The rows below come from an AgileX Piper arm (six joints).
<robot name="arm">
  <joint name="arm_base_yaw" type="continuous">
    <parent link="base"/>
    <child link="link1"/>
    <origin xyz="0 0 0.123"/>
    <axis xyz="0 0 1"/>
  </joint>
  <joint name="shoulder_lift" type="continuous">
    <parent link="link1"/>
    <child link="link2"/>
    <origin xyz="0 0 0"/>
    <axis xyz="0 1 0"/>
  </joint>
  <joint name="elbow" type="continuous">
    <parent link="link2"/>
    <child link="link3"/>
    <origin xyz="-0.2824 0 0.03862"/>
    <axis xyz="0 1 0"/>
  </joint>
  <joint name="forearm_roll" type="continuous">
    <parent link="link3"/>
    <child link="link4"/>
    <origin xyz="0.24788 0 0.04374"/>
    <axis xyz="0.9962 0 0.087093"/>
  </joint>
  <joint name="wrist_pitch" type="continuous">
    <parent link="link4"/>
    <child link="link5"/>
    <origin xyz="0 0 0"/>
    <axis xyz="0 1 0"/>
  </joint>
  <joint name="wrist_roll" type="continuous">
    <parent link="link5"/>
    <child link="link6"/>
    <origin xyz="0.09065 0 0.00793"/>
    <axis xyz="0.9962 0 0.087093"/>
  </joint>
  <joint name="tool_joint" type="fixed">
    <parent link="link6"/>
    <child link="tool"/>
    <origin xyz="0 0 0" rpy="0 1.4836 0"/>
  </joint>
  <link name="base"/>
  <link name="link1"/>
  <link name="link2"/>
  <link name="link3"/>
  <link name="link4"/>
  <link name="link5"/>
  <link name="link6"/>
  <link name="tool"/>
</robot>
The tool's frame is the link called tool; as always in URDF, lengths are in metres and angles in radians. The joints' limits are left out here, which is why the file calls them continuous.
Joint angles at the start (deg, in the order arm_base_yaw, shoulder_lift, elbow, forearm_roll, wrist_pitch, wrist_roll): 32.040 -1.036 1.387 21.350 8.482 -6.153
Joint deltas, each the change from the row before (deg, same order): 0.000 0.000 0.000 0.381 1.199 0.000; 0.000 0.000 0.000 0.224 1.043 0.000; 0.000 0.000 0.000 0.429 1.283 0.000; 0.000 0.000 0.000 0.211 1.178 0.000; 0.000 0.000 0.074 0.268 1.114 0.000; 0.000 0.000 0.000 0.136 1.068 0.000; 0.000 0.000 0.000 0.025 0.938 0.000; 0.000 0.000 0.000 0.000 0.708 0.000; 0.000 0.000 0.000 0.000 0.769 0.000
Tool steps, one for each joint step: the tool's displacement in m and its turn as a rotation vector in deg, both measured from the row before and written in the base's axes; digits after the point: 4 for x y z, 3 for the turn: -0.0005 0.0006 -0.0017 -0.300 1.128 0.470; -0.0005 0.0005 -0.0015 -0.351 0.922 0.405; -0.0007 0.0006 -0.0018 -0.301 1.213 0.517; -0.0006 0.0005 -0.0017 -0.430 1.015 0.466; -0.0006 0.0005 -0.0020 -0.387 1.057 0.451; -0.0006 0.0004 -0.0015 -0.435 0.888 0.426; -0.0006 0.0003 -0.0013 -0.462 0.730 0.368; -0.0004 0.0002 -0.0010 -0.364 0.541 0.276; -0.0005 0.0002 -0.0011 -0.396 0.587 0.300
